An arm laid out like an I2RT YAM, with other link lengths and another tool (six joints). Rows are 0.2 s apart.
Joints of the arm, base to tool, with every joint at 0 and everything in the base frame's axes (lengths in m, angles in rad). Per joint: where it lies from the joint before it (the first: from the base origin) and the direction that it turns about. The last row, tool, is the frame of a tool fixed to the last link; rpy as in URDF.
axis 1: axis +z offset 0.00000 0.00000 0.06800
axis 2: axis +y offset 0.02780 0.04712 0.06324
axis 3: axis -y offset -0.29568 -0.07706 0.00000
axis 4: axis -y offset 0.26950 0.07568 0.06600
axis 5: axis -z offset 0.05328 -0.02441 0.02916
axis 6: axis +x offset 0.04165 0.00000 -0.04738
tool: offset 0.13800 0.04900 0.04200 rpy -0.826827 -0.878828 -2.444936
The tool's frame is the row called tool.
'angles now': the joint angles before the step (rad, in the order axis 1, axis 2, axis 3, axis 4, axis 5, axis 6). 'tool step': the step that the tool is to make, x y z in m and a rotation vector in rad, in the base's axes. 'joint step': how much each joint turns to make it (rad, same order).
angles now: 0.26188, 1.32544, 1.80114, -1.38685, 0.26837, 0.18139
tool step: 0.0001, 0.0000, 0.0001, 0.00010, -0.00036, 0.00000
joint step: -0.00014, 0.00017, 0.00028, 0.00029, -0.00009, -0.00012
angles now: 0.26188, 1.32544, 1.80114, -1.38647, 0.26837, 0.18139
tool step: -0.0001, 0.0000, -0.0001, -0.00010, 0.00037, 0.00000
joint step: 0.00014, -0.00016, -0.00027, -0.00031, 0.00009, 0.00012
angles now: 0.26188, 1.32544, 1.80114, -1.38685, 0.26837, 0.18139
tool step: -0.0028, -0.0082, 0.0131, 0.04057, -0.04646, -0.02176
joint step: -0.03951, -0.03112, -0.00187, 0.02451, -0.03309, 0.00432
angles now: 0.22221, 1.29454, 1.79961, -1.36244, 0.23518, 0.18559
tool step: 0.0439, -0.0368, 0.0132, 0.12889, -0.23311, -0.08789
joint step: -0.19867, -0.08081, -0.21582, 0.38259, -0.14757, 0.00042
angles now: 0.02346, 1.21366, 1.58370, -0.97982, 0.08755, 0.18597
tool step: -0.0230, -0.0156, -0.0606, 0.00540, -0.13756, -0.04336
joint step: -0.04722, -0.26014, -0.48561, 0.36280, -0.00603, 0.00270
